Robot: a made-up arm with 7 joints. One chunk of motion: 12 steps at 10 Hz.
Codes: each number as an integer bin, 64 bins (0 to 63) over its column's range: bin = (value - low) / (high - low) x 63, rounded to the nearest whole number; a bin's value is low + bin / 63 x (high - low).
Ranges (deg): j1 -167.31..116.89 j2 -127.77..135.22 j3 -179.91..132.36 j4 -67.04..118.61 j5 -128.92..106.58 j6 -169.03..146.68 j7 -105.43..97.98
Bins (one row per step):
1: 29 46 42 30 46 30 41
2: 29 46 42 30 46 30 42
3: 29 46 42 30 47 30 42
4: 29 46 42 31 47 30 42
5: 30 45 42 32 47 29 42
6: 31 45 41 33 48 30 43
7: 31 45 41 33 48 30 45
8: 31 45 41 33 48 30 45
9: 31 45 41 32 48 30 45
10: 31 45 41 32 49 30 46
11: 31 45 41 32 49 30 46
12: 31 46 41 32 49 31 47
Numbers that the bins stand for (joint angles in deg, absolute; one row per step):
1: -36.49 64.25 28.27 21.36 43.03 -18.69 26.95
2: -36.49 64.25 28.27 21.36 43.03 -18.69 30.18
3: -36.49 64.25 28.27 21.36 46.77 -18.69 30.18
4: -36.49 64.25 28.27 24.31 46.77 -18.69 30.18
5: -31.98 60.08 28.27 27.26 46.77 -23.70 30.18
6: -27.47 60.08 23.31 30.21 50.51 -18.69 33.41
7: -27.47 60.08 23.31 30.21 50.51 -18.69 39.86
8: -27.47 60.08 23.31 30.21 50.51 -18.69 39.86
9: -27.47 60.08 23.31 27.26 50.51 -18.69 39.86
10: -27.47 60.08 23.31 27.26 54.25 -18.69 43.09
11: -27.47 60.08 23.31 27.26 54.25 -18.69 43.09
12: -27.47 64.25 23.31 27.26 54.25 -13.68 46.32

